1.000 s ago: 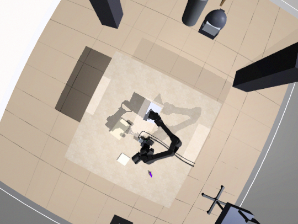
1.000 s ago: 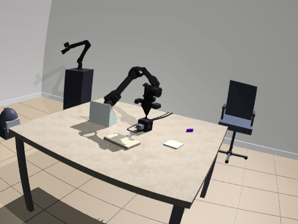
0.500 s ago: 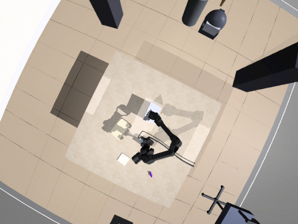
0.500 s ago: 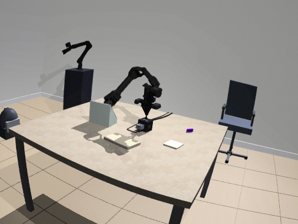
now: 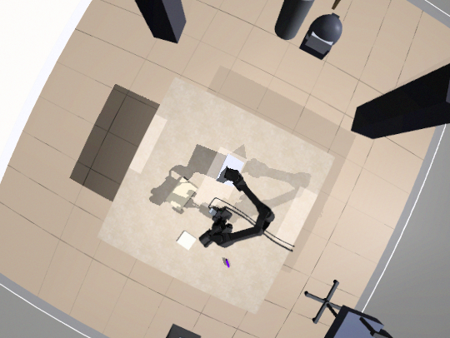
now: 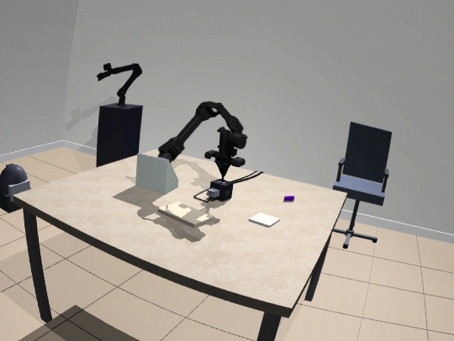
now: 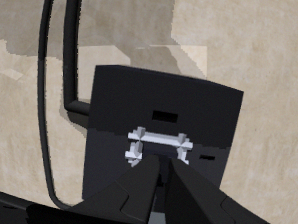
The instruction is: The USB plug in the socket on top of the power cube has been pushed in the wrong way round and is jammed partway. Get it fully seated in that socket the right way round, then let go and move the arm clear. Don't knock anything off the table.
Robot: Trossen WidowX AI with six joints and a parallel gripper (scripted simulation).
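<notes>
Now: gripper tip 2 cm above the USB plug. Round my gripper tip: USB socket 4 cm below; then purple block 31 cm ahead, 15 cm to the left, 10 cm below.
</notes>
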